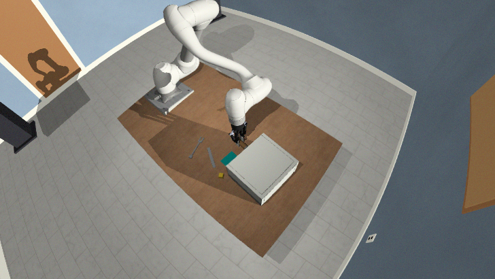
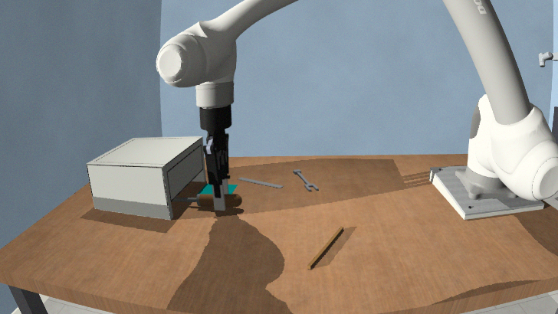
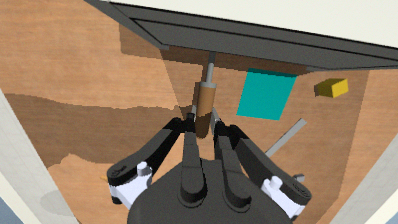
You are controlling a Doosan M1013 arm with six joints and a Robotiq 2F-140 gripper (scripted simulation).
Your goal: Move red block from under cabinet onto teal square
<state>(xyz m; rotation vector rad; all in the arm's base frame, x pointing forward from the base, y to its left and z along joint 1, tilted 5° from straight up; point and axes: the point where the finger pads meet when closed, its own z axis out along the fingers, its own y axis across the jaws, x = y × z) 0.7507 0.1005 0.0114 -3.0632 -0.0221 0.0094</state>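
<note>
Right now the teal square is 12 cm to the right of my hand, 5 cm ahead of it and 4 cm below it. Round my hand: yellow block: 23 cm to the right, 9 cm ahead, 2 cm below; flat grey bar: 20 cm to the right, 5 cm behind, 4 cm below; rod tool: 12 cm ahead, 4 cm to the right, 2 cm below.
</note>
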